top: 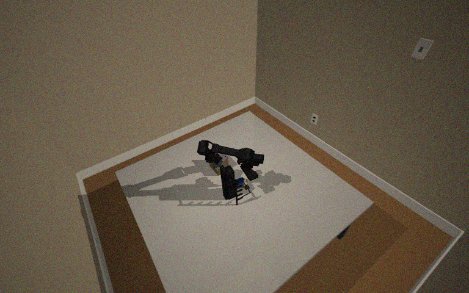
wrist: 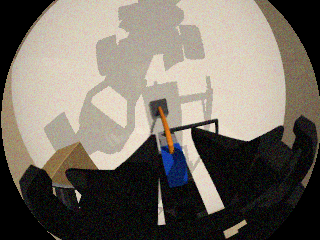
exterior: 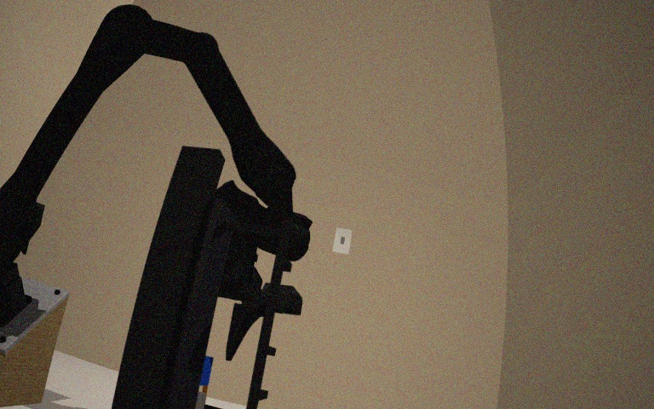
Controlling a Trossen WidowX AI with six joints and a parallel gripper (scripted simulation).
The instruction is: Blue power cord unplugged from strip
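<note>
Now: the blue plug 7 cm to the right of my gripper tip, 1 cm below it and 1 cm behind it. From my gripper tip the other things lie so: black slab 14 cm to the right, 3 cm behind, 1 cm above.
</note>
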